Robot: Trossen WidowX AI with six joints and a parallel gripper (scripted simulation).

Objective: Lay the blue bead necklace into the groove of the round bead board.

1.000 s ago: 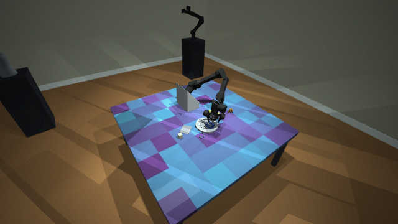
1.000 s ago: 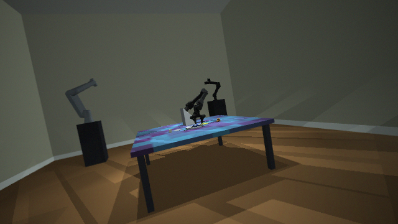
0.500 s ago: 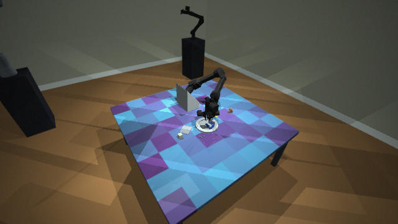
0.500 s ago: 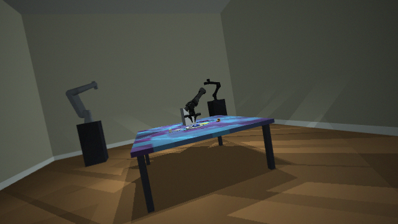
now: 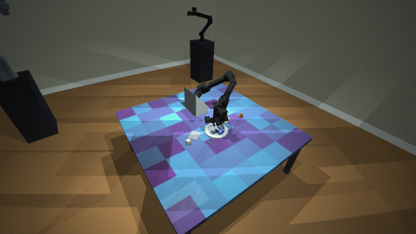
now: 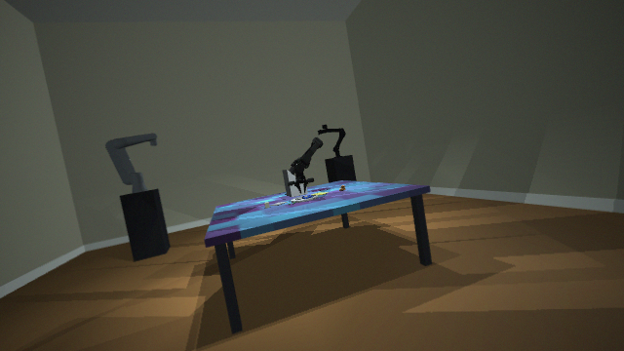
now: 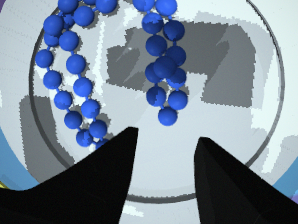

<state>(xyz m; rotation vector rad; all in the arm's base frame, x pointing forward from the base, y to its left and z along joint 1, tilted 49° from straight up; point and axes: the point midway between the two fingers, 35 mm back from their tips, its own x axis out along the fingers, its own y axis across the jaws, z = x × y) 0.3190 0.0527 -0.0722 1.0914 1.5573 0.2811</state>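
The round white bead board is 3 cm below my gripper tip. Round my gripper tip: cream cube: 1 cm behind, 27 cm to the right, 3 cm below; yellow patch: 9 cm behind, 17 cm to the left, 4 cm below; flat grey square: 6 cm behind, 18 cm to the right, 4 cm below.
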